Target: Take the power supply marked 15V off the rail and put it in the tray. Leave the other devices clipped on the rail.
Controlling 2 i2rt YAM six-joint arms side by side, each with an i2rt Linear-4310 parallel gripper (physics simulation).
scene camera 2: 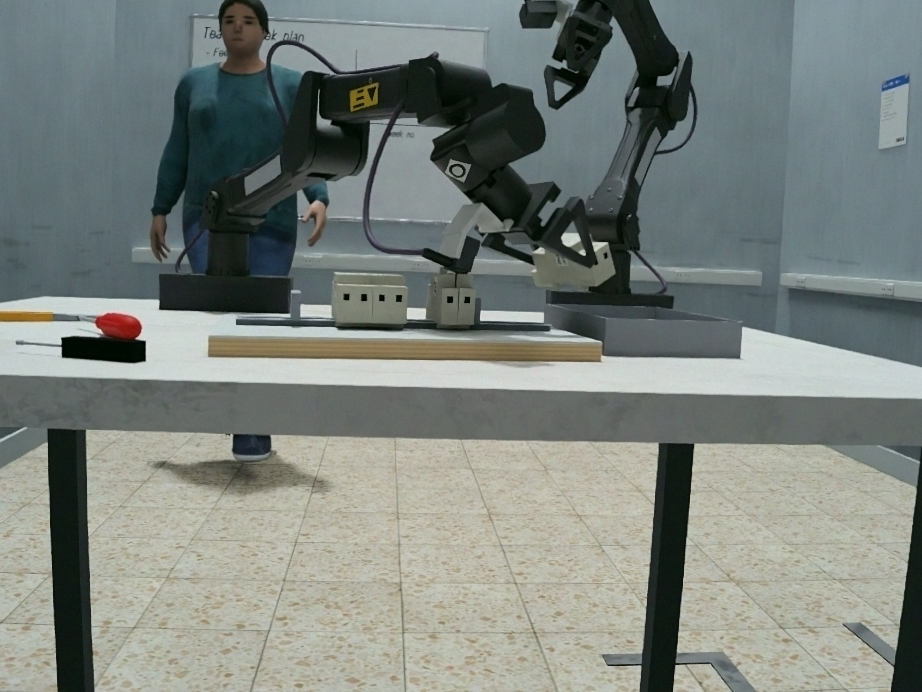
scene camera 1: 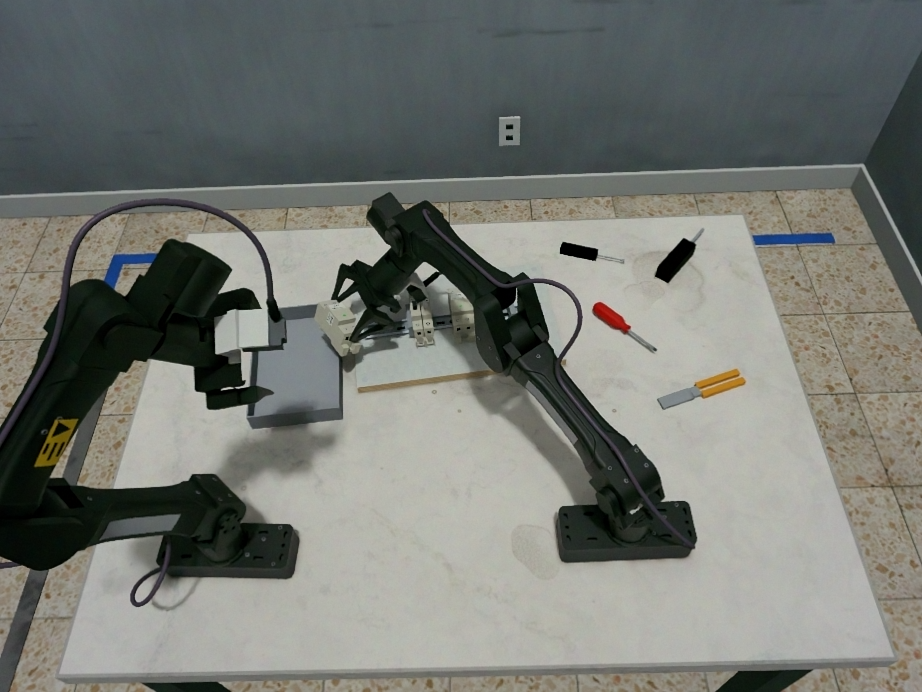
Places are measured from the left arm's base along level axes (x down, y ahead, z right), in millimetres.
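Where they show: left gripper, fingertip midpoint: [scene camera 2: 562, 89] [scene camera 1: 267, 357]; right gripper, fingertip midpoint: [scene camera 2: 567, 263] [scene camera 1: 341, 322]; left arm's base, origin of the base link: [scene camera 2: 609, 298] [scene camera 1: 227, 546]; right arm's base, origin of the base link: [scene camera 2: 227, 281] [scene camera 1: 625, 527].
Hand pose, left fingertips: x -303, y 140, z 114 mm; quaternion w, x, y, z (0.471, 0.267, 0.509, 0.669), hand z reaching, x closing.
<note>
Each offset is from my left fingertips to the centre of the thing. "pt": to the spot under its first point.
A pale power supply {dx +243, dy +244, dz +19 mm} [scene camera 1: 335, 325] [scene camera 2: 558, 271] is off the rail {pt dx +320, dy +289, dz +91 mm} [scene camera 1: 387, 331] [scene camera 2: 513, 326], tilted in the air near the tray's inner side; its marking is too small to read. My right gripper [scene camera 1: 346, 315] [scene camera 2: 563, 260] is shut on it. The grey tray {dx +321, dy +217, dz -69 mm} [scene camera 1: 296, 420] [scene camera 2: 673, 341] lies beside the mounting board. Other pale devices [scene camera 1: 423, 327] [scene camera 2: 454, 301] are clipped on the rail, and another group [scene camera 1: 462, 320] [scene camera 2: 369, 301] sits farther along it, partly hidden by the right arm in scene camera 1. My left gripper [scene camera 1: 247, 350] [scene camera 2: 567, 78] is open and empty, high above the table.
The wood-edged board {dx +331, dy +314, dz +215 mm} [scene camera 1: 424, 381] [scene camera 2: 402, 349] carries the rail. Black-handled tools {dx +332, dy +499, dz +490 mm} [scene camera 1: 578, 251] {dx +326, dy +500, dz +672 mm} [scene camera 1: 676, 259] [scene camera 2: 102, 348], a red screwdriver {dx +329, dy +308, dz +536 mm} [scene camera 1: 612, 317] [scene camera 2: 119, 324] and an orange-handled tool {dx +336, dy +174, dz +657 mm} [scene camera 1: 718, 383] [scene camera 2: 26, 316] lie on the table. A person [scene camera 2: 238, 148] stands behind it.
</note>
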